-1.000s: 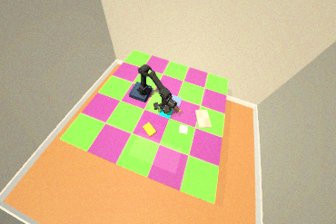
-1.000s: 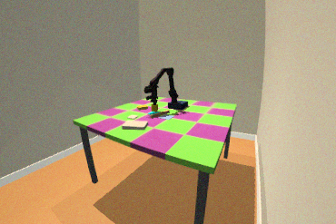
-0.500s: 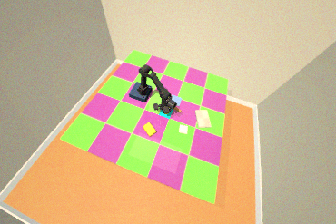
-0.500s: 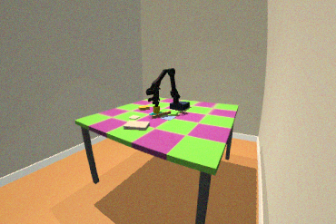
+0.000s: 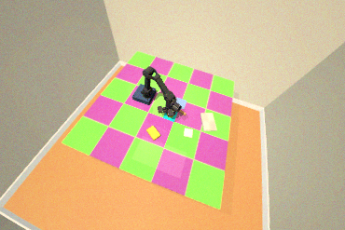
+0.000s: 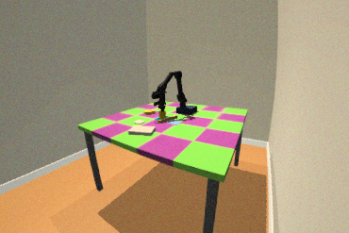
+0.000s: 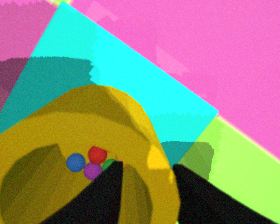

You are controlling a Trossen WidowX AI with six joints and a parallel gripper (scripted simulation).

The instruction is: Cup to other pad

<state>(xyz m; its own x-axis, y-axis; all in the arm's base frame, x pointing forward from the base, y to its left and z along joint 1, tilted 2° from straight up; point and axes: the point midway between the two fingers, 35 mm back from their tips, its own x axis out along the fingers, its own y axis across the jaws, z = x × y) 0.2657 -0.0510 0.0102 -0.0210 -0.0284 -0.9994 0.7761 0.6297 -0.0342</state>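
The mustard-yellow cup lies 2 cm ahead of my gripper tip, 2 cm to the left of it and 1 cm below it. Round my gripper tip: yellow block: 2 cm behind, 22 cm to the right, 3 cm below; brown wooden piece: 3 cm ahead, 10 cm to the left, 4 cm below; cyan pad: 2 cm ahead, 2 cm to the left, 5 cm below.
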